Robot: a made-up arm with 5 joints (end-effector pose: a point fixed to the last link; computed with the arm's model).
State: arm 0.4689 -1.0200 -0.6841 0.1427 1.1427
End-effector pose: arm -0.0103 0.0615 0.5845 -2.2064 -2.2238 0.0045
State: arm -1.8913 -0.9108 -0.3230 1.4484 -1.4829
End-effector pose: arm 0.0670 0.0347 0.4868 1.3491 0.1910 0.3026
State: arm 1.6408 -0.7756 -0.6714 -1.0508 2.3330
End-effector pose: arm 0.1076 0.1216 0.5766 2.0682 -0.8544 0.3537
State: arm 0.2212 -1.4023 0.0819 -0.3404 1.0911
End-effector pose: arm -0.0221 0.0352 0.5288 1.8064 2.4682 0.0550
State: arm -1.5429 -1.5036 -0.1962 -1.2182 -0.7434
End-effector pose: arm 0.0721 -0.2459 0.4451 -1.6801 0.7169 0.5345
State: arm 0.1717 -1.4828 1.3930 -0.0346 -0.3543
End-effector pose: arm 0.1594 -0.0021 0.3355 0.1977 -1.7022 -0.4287
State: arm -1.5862 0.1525 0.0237 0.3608 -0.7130
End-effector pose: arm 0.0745 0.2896 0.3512 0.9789 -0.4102 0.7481
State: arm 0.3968 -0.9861 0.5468 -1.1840 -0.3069
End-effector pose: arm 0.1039 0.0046 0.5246 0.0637 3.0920 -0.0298
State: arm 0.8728 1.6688 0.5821 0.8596 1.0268
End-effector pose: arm 0.1155 -0.0160 0.0929 1.2305 0.9264 0.0836
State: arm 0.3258 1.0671 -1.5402 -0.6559 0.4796
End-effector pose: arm 0.4126 -0.0988 0.4364 -0.9975 -2.5092 0.0319
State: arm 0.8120 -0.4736 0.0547 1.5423 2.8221
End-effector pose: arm 0.1883 -0.0902 0.3964 -0.5138 0.1159 1.9238
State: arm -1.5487 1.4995 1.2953 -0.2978 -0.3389
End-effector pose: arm 0.0793 0.0144 0.1231 -0.8048 0.5538 1.0732
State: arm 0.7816 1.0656 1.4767 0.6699 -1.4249
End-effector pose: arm 0.1021 0.0011 0.2303 -0.6611 1.8340 -1.6410
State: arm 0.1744 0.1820 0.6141 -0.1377 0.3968
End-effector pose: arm 0.3433 -0.0346 0.2731 -0.2359 -0.8825 0.1615
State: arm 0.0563 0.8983 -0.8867 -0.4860 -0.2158
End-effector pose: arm 0.4737 -0.0117 0.3682 0.2131 -2.0400 -0.2000
